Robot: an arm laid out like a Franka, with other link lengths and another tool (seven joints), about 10 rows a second.
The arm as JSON. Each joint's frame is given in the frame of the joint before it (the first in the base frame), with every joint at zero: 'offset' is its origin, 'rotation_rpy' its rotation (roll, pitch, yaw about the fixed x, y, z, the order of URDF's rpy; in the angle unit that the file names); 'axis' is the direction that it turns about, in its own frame. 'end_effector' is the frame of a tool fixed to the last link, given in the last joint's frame.
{
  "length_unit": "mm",
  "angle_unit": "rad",
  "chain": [
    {
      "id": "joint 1",
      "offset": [
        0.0,
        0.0,
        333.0
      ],
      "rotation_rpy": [
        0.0,
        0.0,
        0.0
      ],
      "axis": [
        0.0,
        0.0,
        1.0
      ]
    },
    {
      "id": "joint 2",
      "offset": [
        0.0,
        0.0,
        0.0
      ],
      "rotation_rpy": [
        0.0,
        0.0,
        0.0
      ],
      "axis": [
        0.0,
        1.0,
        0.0
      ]
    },
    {
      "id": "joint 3",
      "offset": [
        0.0,
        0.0,
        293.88
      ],
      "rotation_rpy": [
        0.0,
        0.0,
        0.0
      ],
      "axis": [
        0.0,
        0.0,
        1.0
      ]
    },
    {
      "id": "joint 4",
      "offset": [
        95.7,
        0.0,
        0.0
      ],
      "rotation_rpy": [
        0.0,
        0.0,
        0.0
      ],
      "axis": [
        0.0,
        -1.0,
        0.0
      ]
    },
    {
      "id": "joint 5",
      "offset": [
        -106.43,
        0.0,
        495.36
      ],
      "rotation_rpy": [
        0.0,
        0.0,
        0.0
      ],
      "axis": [
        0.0,
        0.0,
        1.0
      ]
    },
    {
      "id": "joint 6",
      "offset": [
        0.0,
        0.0,
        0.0
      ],
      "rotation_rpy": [
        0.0,
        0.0,
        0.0
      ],
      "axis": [
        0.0,
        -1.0,
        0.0
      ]
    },
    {
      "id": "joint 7",
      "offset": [
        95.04,
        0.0,
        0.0
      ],
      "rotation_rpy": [
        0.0,
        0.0,
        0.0
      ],
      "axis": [
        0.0,
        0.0,
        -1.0
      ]
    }
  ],
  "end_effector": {
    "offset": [
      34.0,
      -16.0,
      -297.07
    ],
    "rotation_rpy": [
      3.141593,
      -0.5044,
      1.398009
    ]
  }
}
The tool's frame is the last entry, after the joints.
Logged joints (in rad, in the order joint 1, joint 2, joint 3, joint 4, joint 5, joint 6, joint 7), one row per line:
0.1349, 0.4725, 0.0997, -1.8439, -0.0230, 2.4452, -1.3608
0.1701, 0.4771, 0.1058, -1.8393, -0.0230, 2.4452, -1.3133
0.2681, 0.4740, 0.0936, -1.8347, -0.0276, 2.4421, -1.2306
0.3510, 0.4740, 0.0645, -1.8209, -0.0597, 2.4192, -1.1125
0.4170, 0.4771, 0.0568, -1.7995, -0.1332, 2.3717, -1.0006
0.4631, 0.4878, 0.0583, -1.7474, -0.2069, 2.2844, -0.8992
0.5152, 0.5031, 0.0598, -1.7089, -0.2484, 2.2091, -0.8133
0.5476, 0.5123, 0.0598, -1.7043, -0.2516, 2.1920, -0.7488
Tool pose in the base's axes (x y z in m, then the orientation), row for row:
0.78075, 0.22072, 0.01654, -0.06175, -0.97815, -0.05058, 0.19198
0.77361, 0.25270, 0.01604, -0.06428, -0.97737, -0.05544, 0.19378
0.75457, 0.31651, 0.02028, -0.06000, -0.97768, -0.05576, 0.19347
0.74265, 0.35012, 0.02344, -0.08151, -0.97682, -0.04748, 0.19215
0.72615, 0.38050, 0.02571, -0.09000, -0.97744, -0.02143, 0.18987
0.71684, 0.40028, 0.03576, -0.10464, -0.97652, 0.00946, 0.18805
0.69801, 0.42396, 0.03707, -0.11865, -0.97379, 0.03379, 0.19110
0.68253, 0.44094, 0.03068, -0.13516, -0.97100, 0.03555, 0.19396
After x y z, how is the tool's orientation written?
As a quaternion, x y z w.
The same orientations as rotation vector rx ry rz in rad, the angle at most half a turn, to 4 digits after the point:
-0.1734, -2.7461, -0.1420
-0.1803, -2.7412, -0.1555
-0.1683, -2.7426, -0.1564
-0.2288, -2.7421, -0.1333
-0.2530, -2.7473, -0.0602
-0.2944, -2.7474, 0.0266
-0.3333, -2.7352, 0.0949
-0.3791, -2.7231, 0.0997

